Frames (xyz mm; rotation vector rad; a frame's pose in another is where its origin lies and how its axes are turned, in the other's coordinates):
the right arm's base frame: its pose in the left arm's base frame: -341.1 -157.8 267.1 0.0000 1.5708 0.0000
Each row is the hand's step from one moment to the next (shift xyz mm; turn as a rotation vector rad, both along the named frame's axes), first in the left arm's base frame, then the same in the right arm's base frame.
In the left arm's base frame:
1: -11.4 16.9 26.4 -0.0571 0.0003 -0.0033
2: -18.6 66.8 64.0 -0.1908 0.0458 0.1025
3: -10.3 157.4 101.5 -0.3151 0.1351 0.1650
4: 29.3 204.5 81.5 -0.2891 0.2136 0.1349
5: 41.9 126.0 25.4 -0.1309 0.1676 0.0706
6: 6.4 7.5 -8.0 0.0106 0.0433 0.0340
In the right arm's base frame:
1: -26.4 16.9 -11.4 0.0033 0.0003 -0.0571
2: -64.0 66.8 -18.6 -0.1025 0.0458 -0.1908
3: -101.5 157.4 -10.3 -0.1650 0.1351 -0.3151
4: -81.5 204.5 29.3 -0.1349 0.2136 -0.2891
5: -25.4 126.0 41.9 -0.0706 0.1676 -0.1309
6: 8.0 7.5 6.4 -0.0340 0.0433 0.0106

